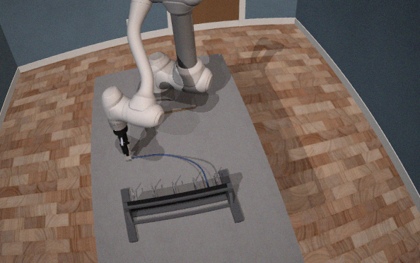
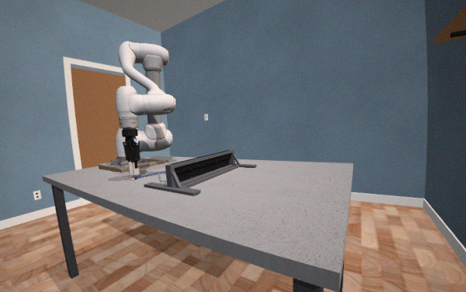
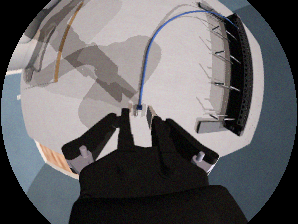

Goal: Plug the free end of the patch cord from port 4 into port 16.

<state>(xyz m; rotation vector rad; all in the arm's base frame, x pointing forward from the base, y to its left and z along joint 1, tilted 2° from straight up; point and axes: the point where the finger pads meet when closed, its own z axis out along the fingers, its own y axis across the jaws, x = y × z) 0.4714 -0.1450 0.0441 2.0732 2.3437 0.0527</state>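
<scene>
My gripper is now 1 cm to the left of the plug and 5 cm above it.
</scene>
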